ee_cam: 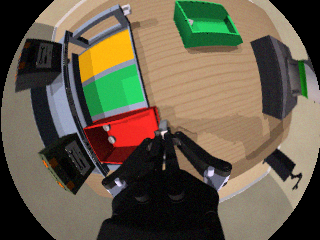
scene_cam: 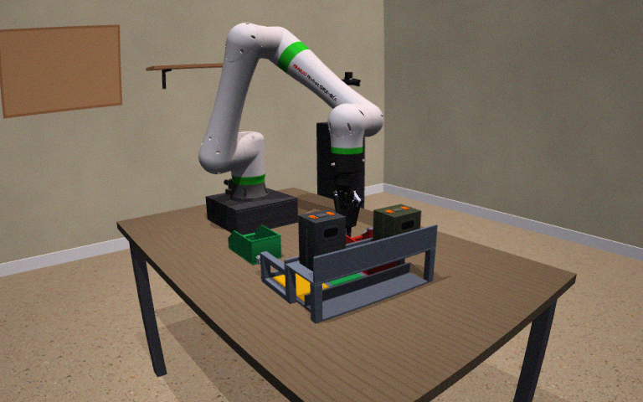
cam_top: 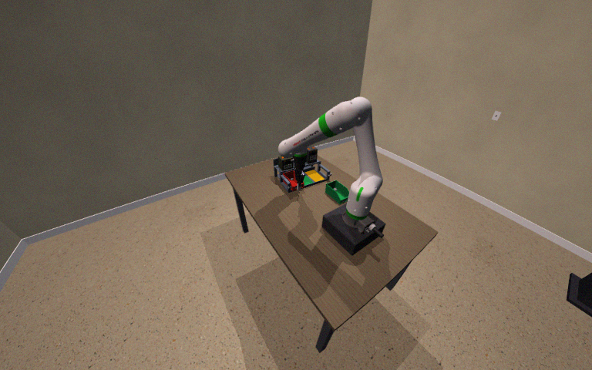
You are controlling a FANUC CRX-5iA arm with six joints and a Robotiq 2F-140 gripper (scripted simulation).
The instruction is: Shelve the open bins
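My hand is 100 mm short of the red bin, 10 mm to the left of it and 10 mm above it. From my hand the other things lie so: green bin 190 mm behind, 220 mm to the right, 20 mm below; then olive box 220 mm ahead, 10 mm to the right, 90 mm above; then black box 210 mm ahead, 240 mm to the right, 100 mm above.
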